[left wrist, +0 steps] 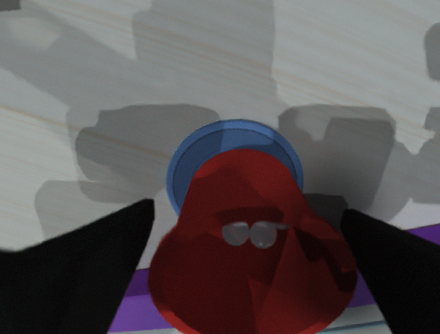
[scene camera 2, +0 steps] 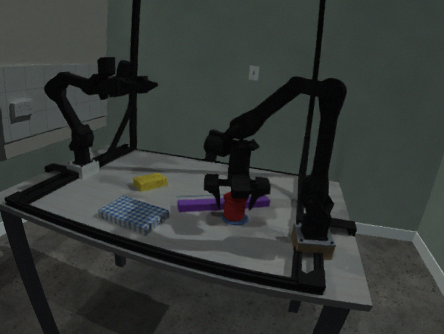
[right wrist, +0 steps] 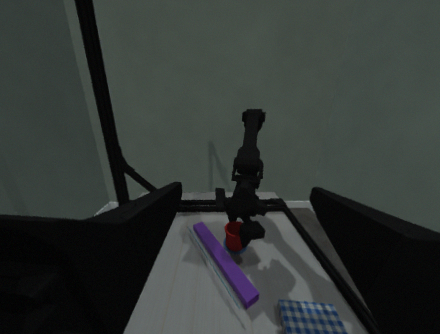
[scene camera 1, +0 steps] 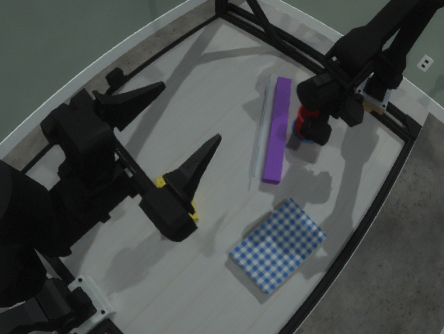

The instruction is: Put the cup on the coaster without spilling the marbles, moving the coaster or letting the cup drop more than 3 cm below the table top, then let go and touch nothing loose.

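Pixels of known places: left gripper, fingertip midpoint: [left wrist: 248, 213] [scene camera 2: 234, 208] [right wrist: 238, 236]; right gripper, fingertip midpoint: [scene camera 2: 149, 85] [right wrist: 245, 190] [scene camera 1: 190, 108]; left arm's base, link origin: [scene camera 2: 314, 233] [scene camera 1: 374, 89]; right arm's base, link origin: [scene camera 2: 82, 162] [scene camera 1: 77, 307].
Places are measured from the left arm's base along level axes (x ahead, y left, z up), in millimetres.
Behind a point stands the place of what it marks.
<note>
The red cup [scene camera 1: 301, 116] @[x 209, y -147, z -23 mm] [scene camera 2: 234, 209] @[x 222, y -91, z -1 mm] [left wrist: 245, 180] @[x 216, y -91, z 0 mm] [right wrist: 233, 236] @[x 255, y -139, z 22 mm] stands upright on the round blue coaster [scene camera 2: 244, 220] @[x 189, y -107, z -44 mm] [left wrist: 230, 136] @[x 210, y -88, z -44 mm], whose rim shows around its base. Two clear marbles [left wrist: 249, 234] @[x 230, y -138, z -27 mm] show inside the cup in the left wrist view. My left gripper [scene camera 2: 235, 204] @[x 223, y -114, z -11 mm] [left wrist: 248, 213] @[x 223, y -114, z -11 mm] is open, with one finger on each side of the cup; a gap shows beside the left-hand finger, while the other fingertip is close to the cup wall, and contact there is hard to tell. My right gripper [scene camera 1: 191, 109] @[x 532, y -220, z 327 mm] is open and empty, high above the far side of the table from the cup.
A long purple bar [scene camera 1: 277, 130] @[x 284, y -179, z -21 mm] [scene camera 2: 200, 205] @[x 331, y -137, z -27 mm] [right wrist: 227, 265] @[x 313, y -170, z -21 mm] lies close beside the coaster, with a thin clear strip [scene camera 1: 262, 125] @[x 293, y -216, z -21 mm] along its other side. A blue checkered slab [scene camera 1: 278, 245] @[x 520, y -43, z -22 mm] [scene camera 2: 134, 214] @[x 503, y -18, z -22 mm] and a yellow block [scene camera 1: 160, 182] @[x 543, y -327, z -18 mm] [scene camera 2: 150, 181] @[x 539, y -248, z -17 mm] lie farther off.
</note>
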